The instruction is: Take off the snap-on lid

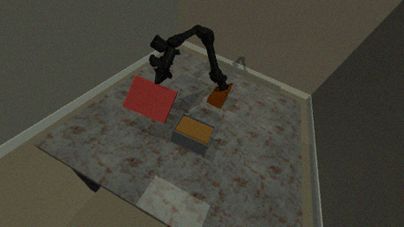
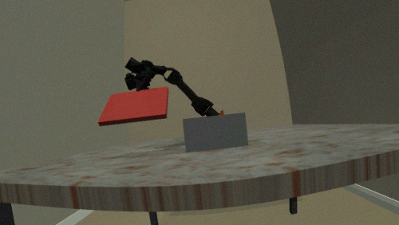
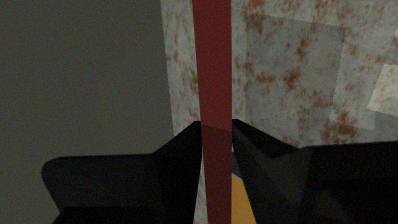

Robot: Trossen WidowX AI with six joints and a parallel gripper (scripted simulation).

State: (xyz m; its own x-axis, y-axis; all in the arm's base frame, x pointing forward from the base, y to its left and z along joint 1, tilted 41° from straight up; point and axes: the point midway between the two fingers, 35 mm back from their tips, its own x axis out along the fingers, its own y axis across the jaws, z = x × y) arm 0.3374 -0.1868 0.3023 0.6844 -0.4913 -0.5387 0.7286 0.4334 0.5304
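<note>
Now: gripper tip 70 mm short of the red lid and 50 mm above it. Also, from my gripper tip: grey-blue storage box (270 mm to the left, 180 mm below, 70 mm ahead).
</note>
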